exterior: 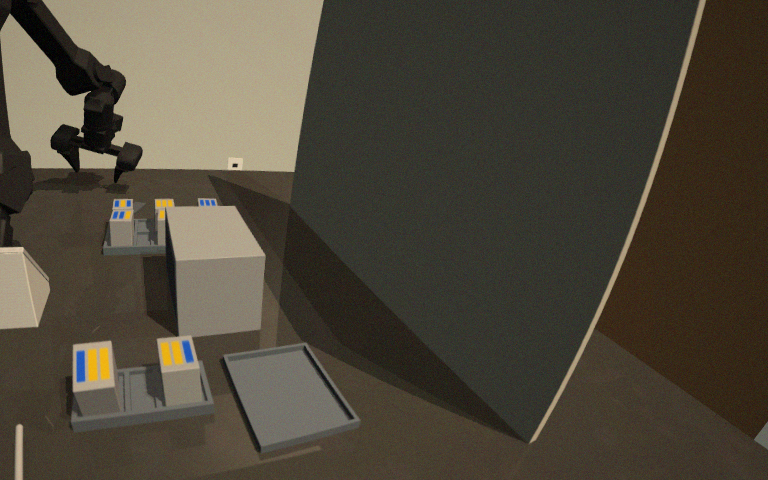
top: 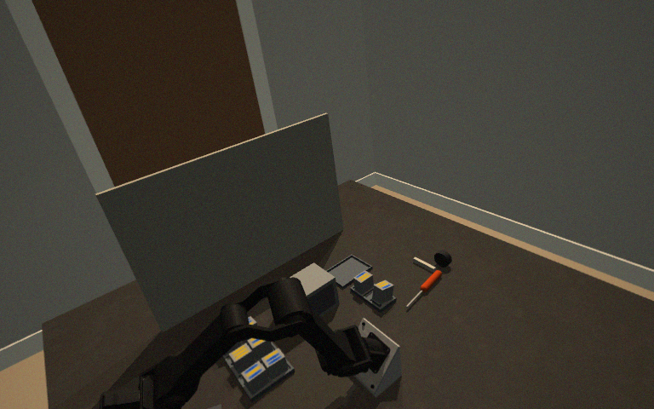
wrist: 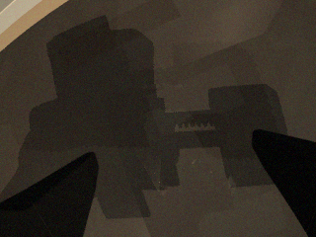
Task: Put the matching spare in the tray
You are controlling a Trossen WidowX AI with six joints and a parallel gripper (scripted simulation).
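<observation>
Now: the grey spare 25 cm to the right of my gripper tip, 24 cm ahead of it and 2 cm above it. The rest, counted from my gripper tip: tall grey panel 46 cm to the right, 46 cm ahead, 20 cm above; then mounted unit 47 cm to the right, 22 cm ahead, 3 cm above; then rack 65 cm to the right, 13 cm ahead, 2 cm below.
</observation>
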